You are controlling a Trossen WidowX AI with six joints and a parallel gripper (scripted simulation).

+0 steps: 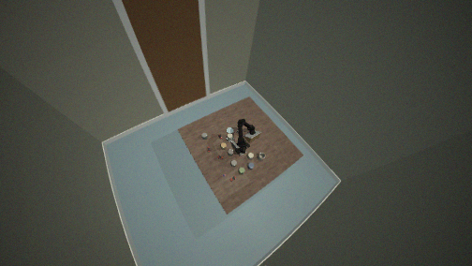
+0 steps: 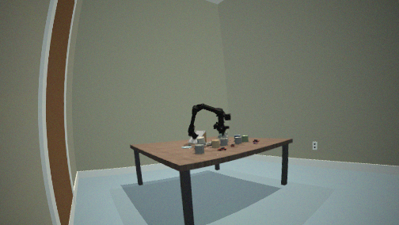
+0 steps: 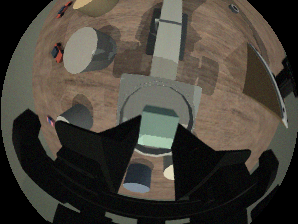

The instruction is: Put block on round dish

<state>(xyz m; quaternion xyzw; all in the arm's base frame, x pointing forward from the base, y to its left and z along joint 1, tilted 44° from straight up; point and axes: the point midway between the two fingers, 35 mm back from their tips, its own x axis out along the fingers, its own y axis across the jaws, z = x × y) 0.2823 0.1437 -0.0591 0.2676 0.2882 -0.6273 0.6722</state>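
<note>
My gripper tip is 38 cm to the left of the round dish, 8 cm above it and 5 cm past it. Also, from my gripper tip: pale green block (1 cm above).
</note>
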